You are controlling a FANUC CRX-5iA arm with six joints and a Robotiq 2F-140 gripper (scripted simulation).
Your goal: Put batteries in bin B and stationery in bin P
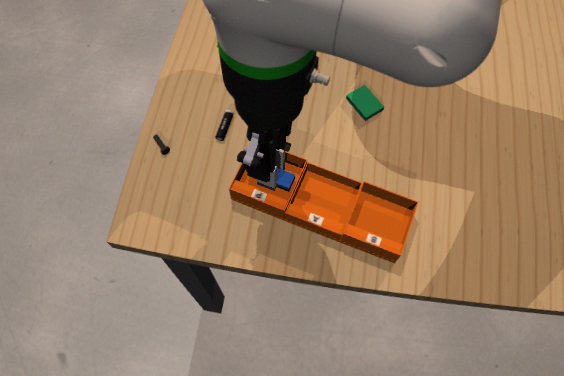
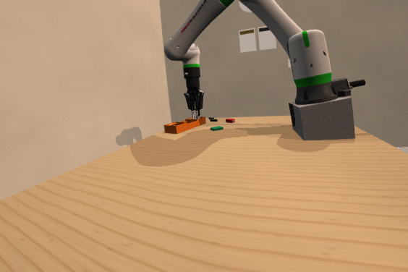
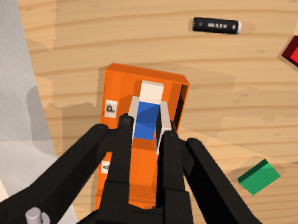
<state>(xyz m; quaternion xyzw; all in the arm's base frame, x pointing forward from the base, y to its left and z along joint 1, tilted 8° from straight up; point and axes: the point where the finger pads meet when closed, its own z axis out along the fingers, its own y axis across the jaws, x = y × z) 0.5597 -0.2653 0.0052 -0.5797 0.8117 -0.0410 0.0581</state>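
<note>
My gripper is now 3 cm above the white-and-blue eraser and 1 cm to the left of it. The rest, counted from my hand: orange bin row: 8 cm to the left, 3 cm below, 3 cm ahead; then black cylindrical battery: 9 cm behind, 8 cm to the right, 4 cm below; then black bolt: 17 cm to the right, 4 cm below, 4 cm behind.
</note>
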